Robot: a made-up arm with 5 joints.
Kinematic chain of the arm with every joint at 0, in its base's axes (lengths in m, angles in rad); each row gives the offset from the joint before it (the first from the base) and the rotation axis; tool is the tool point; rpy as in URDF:
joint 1: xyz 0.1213 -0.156 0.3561 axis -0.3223 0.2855 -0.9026
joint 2: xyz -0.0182 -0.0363 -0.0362 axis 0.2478 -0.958 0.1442
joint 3: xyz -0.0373 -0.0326 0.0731 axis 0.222 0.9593 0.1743
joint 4: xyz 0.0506 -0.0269 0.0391 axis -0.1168 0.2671 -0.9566
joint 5: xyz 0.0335 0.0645 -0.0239 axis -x
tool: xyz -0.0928 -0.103 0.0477 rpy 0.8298 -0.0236 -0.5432
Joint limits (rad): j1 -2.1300..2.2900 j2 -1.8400..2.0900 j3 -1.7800..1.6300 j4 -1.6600..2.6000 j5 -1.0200..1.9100
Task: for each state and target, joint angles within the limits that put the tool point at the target. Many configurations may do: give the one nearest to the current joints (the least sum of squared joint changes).
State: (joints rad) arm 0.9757 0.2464 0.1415 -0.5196 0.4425
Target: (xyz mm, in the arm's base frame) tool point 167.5 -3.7 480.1
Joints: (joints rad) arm 1.7559 0.2329 -0.2677 -0.1770 1.0907
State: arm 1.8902 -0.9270 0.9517 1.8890 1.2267
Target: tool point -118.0 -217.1 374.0
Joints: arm 1.8888 -1.4821 0.1380 2.2904 1.6002
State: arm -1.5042 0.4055 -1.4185 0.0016 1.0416
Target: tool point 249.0 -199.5 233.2
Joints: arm -2.1300 0.3237 -1.7800 0.0594 0.2547
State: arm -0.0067 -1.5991 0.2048 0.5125 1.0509
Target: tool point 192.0 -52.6 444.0
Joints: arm -0.4598 -1.1403 -0.2430 0.1147 1.6636
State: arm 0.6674 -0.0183 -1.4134 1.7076 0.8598
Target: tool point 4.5 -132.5 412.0
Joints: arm 0.2784 -0.0416 -1.7325 1.4466 0.0217
